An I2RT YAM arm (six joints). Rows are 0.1 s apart.
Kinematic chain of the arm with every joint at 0, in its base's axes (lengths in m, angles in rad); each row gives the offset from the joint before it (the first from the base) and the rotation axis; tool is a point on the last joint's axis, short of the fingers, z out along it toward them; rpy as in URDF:
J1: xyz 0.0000 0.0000 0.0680 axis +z
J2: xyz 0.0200 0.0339 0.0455 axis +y
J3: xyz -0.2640 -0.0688 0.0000 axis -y
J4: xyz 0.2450 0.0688 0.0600 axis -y
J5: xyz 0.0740 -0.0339 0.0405 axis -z
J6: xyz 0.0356 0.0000 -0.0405 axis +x
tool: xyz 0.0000 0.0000 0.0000 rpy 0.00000 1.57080 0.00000
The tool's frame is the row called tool.
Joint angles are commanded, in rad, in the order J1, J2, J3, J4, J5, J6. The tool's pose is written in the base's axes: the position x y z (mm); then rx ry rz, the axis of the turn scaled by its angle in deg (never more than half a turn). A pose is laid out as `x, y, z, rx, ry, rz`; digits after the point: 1 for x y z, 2 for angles.
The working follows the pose.
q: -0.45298 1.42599 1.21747 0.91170 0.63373 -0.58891
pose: 271.6, -155.7, 449.1, 32.76, 53.67, -69.74
Where each joint sits with the arm in this pose, in the base's axes (m; each line is computed from the numbers above, not from the rounded line before):
J1: 0.0000 0.0000 0.0680
J2: 0.0328 0.0217 0.1135
J3: -0.0315 -0.0235 0.3747
J4: 0.2253 -0.0719 0.3827
J5: 0.2376 -0.1157 0.4615
J6: 0.2716 -0.1557 0.4491
the tool: 0.2716 -0.1557 0.4491

